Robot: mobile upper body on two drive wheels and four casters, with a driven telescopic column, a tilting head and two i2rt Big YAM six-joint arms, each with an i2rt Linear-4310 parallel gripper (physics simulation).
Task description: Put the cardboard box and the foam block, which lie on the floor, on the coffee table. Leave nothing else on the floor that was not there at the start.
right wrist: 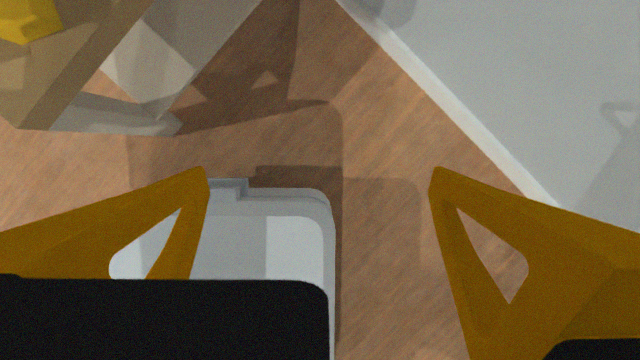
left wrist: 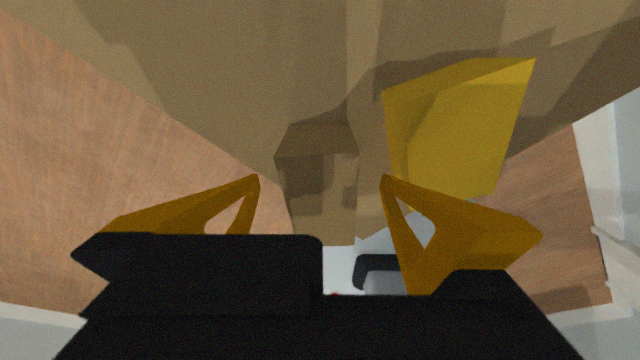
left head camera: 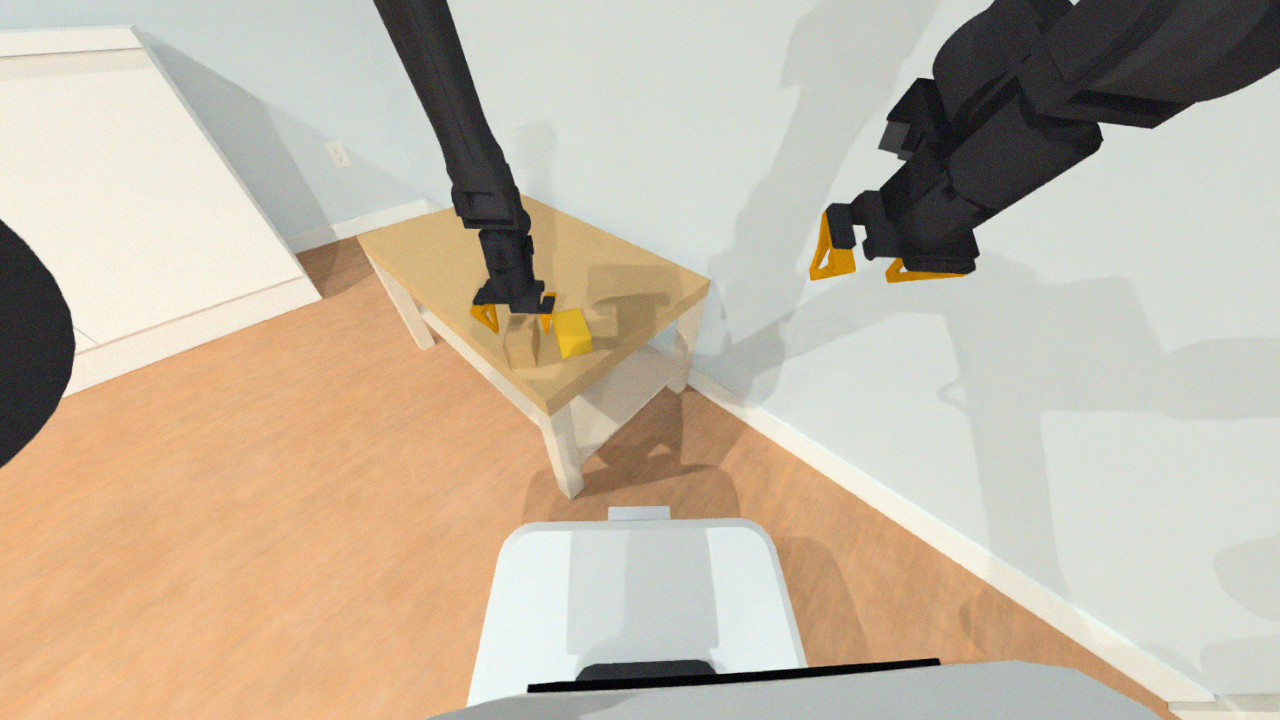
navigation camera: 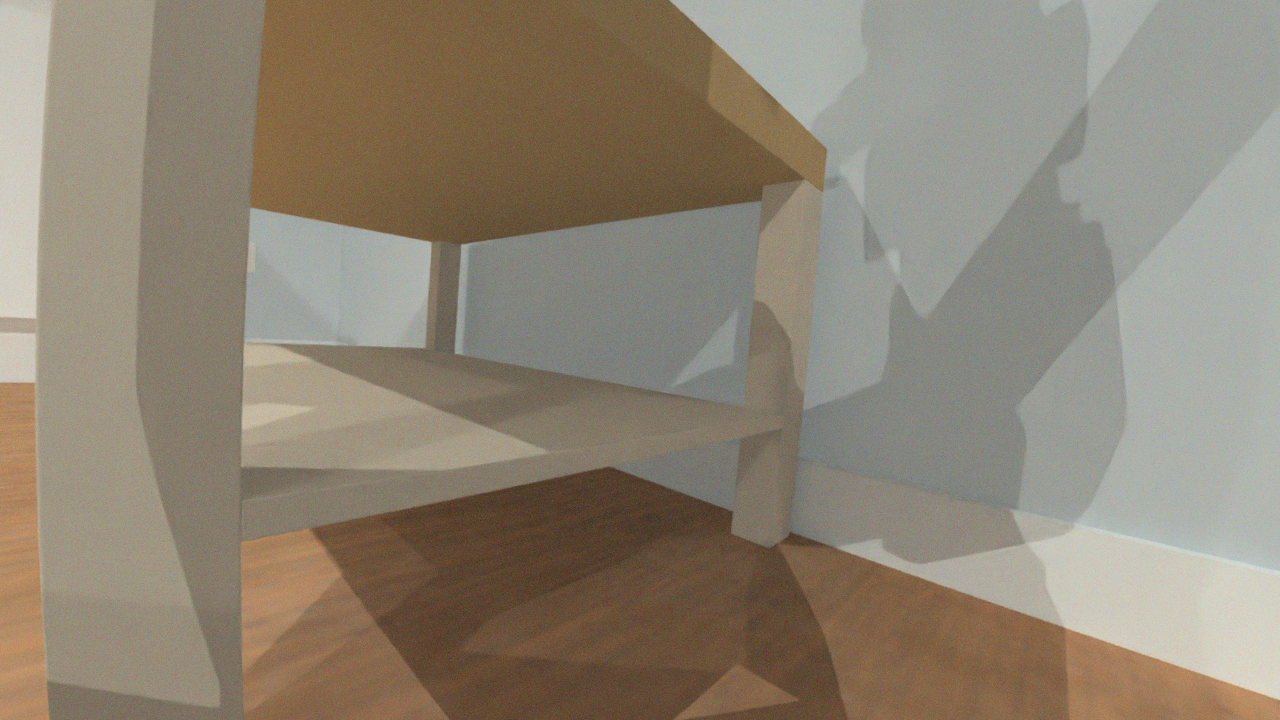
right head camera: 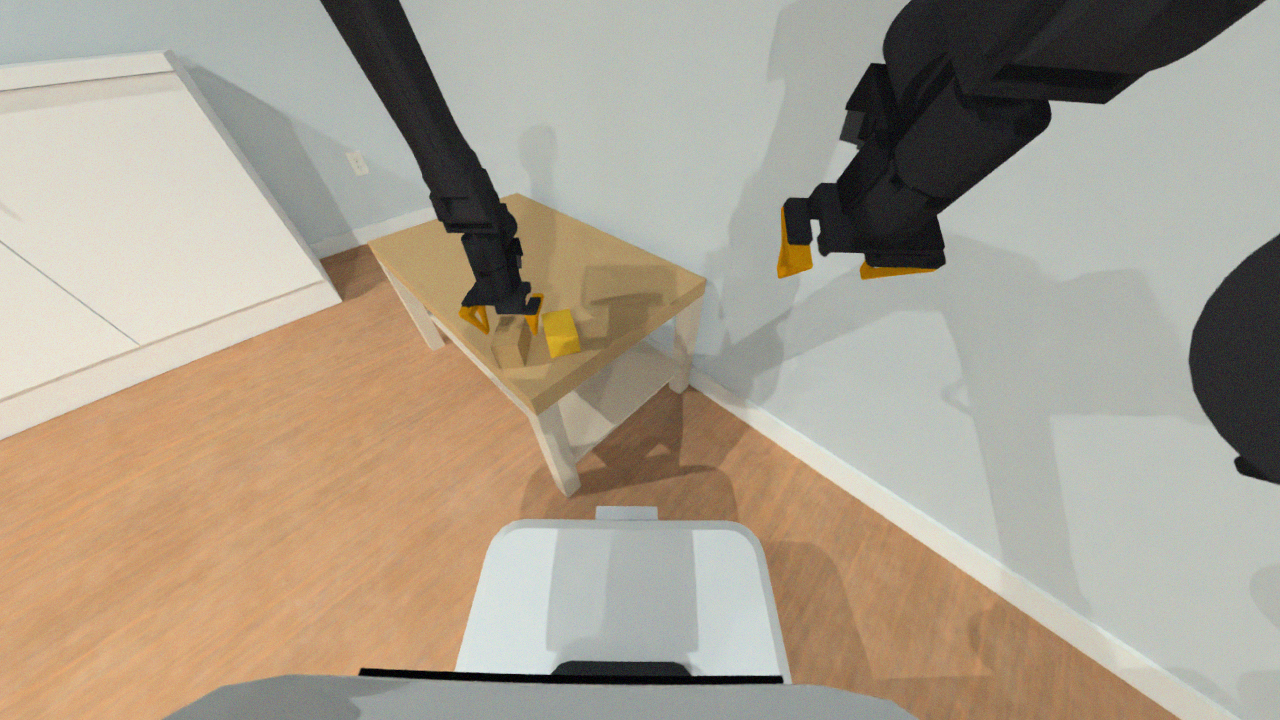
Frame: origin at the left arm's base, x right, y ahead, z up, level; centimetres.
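Seen in the pictures: left gripper, fingertip midpoint: (left wrist: 319, 180) (left head camera: 522, 332) (right head camera: 512, 333); right gripper, fingertip midpoint: (right wrist: 318, 179) (left head camera: 849, 276) (right head camera: 820, 273).
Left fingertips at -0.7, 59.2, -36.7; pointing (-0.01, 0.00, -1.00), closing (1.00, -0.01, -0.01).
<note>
Pixels of each thing's middle, then the offset from my left fingertips to it, as dx, dy, dz. "*": a spot on its surface instead. Level surfaces: height alone.
- tan cardboard box, body centre: (left wrist: 322, 185) (left head camera: 523, 341) (right head camera: 512, 341) +0.2, -1.3, -1.1
- yellow foam block, body centre: (left wrist: 437, 142) (left head camera: 571, 332) (right head camera: 560, 332) +9.0, +2.4, -1.9
- lower shelf, surface height: dz -34.1
- leg, body centre: (navigation camera: 149, 358) (right wrist: 126, 117) (left head camera: 563, 452) (right head camera: 557, 451) +5.8, -10.0, -29.1
- large white cabinet, surface spot: (left head camera: 107, 197) * -132.3, +52.1, +5.5
The tan cardboard box (left head camera: 520, 347) (right head camera: 511, 347) (left wrist: 332, 200) stands on the coffee table (left head camera: 429, 246) (right head camera: 438, 250) (left wrist: 200, 60) (navigation camera: 537, 134), near its front corner. The yellow foam block (left head camera: 572, 331) (right head camera: 562, 333) (left wrist: 465, 130) (right wrist: 25, 22) is on the table top, a little to the right of the box in the head views. My left gripper (left head camera: 522, 332) (right head camera: 512, 332) (left wrist: 319, 180) is open, its fingers apart on either side of the box's upper part. My right gripper (left head camera: 851, 278) (right head camera: 822, 275) (right wrist: 318, 179) is open and empty, well to the right of the table.
A lower shelf (left head camera: 626, 389) (navigation camera: 402, 411) spans the table's legs. My white base (left head camera: 528, 617) (right head camera: 510, 617) is close to the table's near leg (left head camera: 562, 452). The wall (left head camera: 1118, 465) and its baseboard (left head camera: 850, 456) run along the right. A large white cabinet (left head camera: 107, 197) (right head camera: 116, 223) is at the left.
</note>
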